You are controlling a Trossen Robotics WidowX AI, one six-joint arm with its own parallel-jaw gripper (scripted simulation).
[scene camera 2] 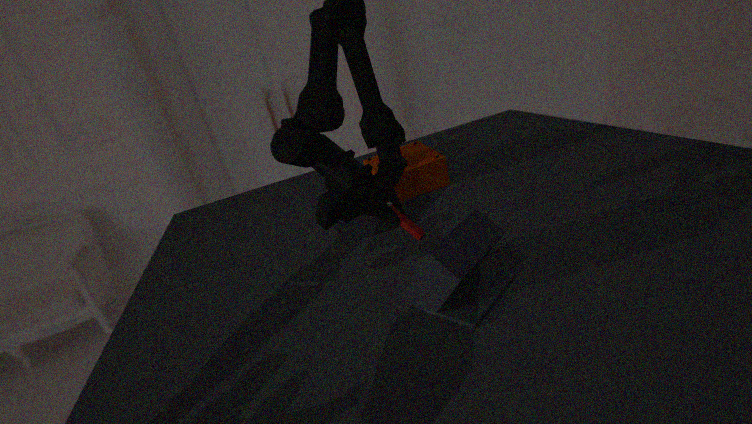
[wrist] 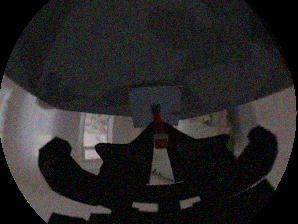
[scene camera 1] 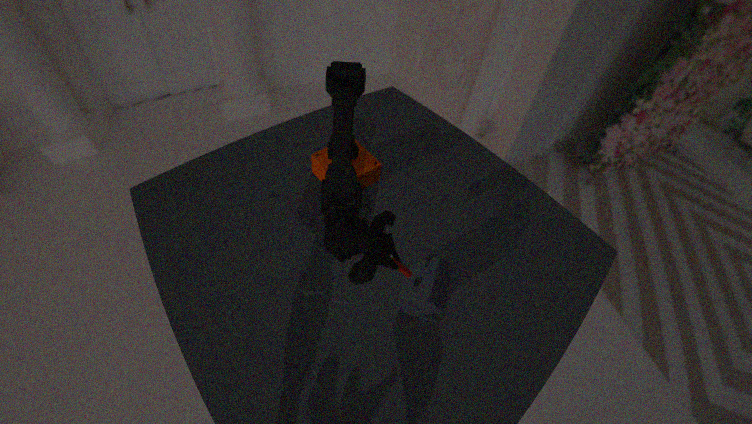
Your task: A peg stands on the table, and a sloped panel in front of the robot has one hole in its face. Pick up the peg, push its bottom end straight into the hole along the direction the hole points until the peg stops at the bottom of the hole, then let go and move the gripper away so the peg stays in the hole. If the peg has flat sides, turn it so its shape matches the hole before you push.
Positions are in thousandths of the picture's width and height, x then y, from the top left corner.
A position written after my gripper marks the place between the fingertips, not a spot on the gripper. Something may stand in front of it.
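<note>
Gripper, mine, (scene camera 2: 535, 522), (wrist: 529, 556), (scene camera 1: 530, 629): holding a red peg. Sloped panel (wrist: 475, 444).
</note>
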